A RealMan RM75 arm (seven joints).
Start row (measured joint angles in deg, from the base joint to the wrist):
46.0 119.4 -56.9 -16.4 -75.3 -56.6 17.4
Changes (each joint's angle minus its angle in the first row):
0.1 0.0 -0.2 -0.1 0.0 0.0 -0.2
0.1 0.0 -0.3 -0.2 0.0 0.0 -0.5
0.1 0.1 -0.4 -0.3 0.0 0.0 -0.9
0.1 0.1 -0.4 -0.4 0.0 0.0 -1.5
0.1 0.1 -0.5 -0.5 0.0 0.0 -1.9
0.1 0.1 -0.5 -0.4 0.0 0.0 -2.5
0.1 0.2 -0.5 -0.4 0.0 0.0 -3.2
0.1 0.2 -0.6 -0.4 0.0 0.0 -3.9
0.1 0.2 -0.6 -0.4 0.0 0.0 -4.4
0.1 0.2 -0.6 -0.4 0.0 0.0 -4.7
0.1 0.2 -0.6 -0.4 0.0 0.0 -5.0
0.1 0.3 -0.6 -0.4 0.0 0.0 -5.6
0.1 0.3 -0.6 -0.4 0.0 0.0 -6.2
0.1 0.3 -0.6 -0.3 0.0 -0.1 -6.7
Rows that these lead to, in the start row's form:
46.1 119.4 -57.1 -16.5 -75.3 -56.6 17.2
46.1 119.4 -57.2 -16.6 -75.3 -56.6 16.9
46.1 119.5 -57.3 -16.7 -75.3 -56.6 16.5
46.1 119.5 -57.3 -16.8 -75.3 -56.6 15.9
46.1 119.5 -57.4 -16.9 -75.3 -56.6 15.5
46.1 119.5 -57.4 -16.8 -75.3 -56.6 14.9
46.1 119.6 -57.4 -16.8 -75.3 -56.6 14.2
46.1 119.6 -57.5 -16.8 -75.3 -56.6 13.5
46.1 119.6 -57.5 -16.8 -75.3 -56.6 13.0
46.1 119.6 -57.5 -16.8 -75.3 -56.6 12.7
46.1 119.6 -57.5 -16.8 -75.3 -56.6 12.4
46.1 119.7 -57.5 -16.8 -75.3 -56.6 11.8
46.1 119.7 -57.5 -16.8 -75.3 -56.6 11.2
46.1 119.7 -57.5 -16.7 -75.3 -56.7 10.7

